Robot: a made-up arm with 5 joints.
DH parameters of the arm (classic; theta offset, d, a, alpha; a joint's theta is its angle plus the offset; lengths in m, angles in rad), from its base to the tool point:
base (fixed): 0 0 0 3.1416
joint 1: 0 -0.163 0.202 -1.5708
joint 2: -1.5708 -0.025 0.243 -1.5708
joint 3: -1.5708 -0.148 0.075 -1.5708
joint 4: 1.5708 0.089 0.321 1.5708
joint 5: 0 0.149 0 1.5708
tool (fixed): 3.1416 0.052 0 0
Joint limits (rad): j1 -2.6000..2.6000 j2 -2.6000..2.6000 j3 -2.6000..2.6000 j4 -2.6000..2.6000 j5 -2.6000..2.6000
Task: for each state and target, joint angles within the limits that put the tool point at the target. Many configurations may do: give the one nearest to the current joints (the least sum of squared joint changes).
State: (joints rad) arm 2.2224 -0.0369 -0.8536 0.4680 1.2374
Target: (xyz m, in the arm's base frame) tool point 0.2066 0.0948 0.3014
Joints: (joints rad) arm 2.6000 -0.0732 -1.7507 -0.3631 1.0320
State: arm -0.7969 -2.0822 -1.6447 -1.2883 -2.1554
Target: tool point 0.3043 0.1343 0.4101
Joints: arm -0.7201 -1.5096 -1.5491 -0.7817 -2.1302
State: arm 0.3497 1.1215 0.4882 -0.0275 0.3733
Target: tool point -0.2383 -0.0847 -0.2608
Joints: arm 0.3893 0.2880 0.0680 0.0793 0.2903
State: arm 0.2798 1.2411 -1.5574 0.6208 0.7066
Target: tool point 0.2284 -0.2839 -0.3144
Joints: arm 0.6888 1.7835 -1.2987 0.0344 0.5101
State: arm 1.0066 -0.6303 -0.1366 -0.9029 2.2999
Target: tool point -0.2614 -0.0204 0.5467
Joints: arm 1.1995 -1.0919 -0.9282 -0.2327 2.1422
